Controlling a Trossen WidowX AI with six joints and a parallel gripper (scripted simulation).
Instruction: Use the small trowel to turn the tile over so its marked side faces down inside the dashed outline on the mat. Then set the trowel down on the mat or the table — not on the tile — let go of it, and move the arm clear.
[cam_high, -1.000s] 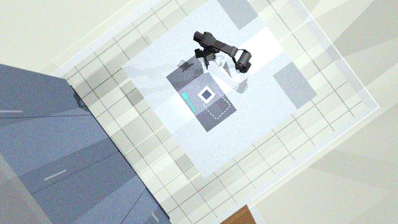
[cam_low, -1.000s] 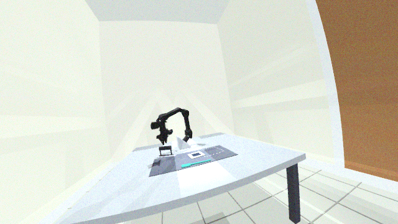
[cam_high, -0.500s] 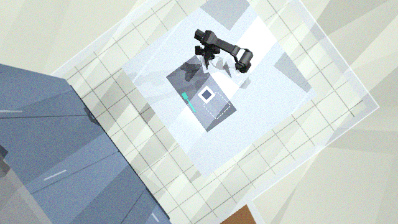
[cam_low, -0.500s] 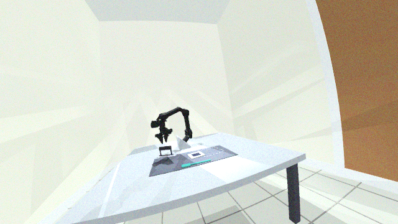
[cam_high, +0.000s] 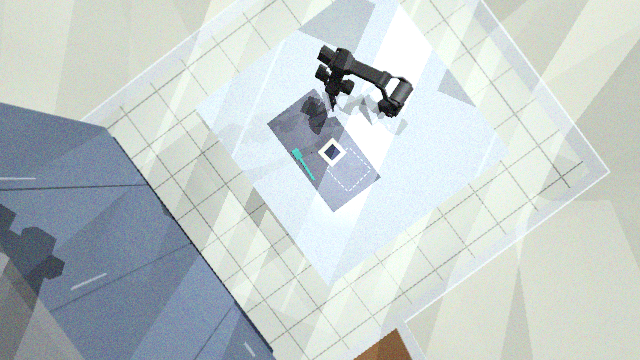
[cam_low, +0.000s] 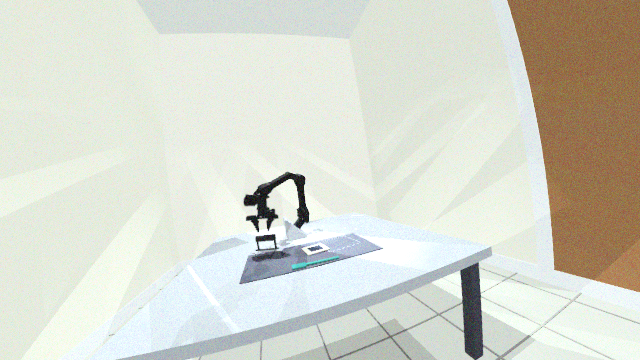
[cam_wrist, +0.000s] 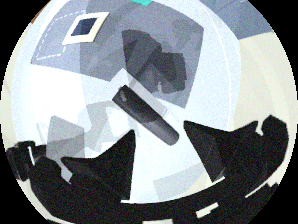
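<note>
My gripper tip is now 20 cm short of the grey mat, 22 cm to the right of it and 13 cm above it. Round my gripper tip: white tile 17 cm ahead, 26 cm to the left, 10 cm below; teal trowel 34 cm ahead, 20 cm to the left, 10 cm below.
</note>
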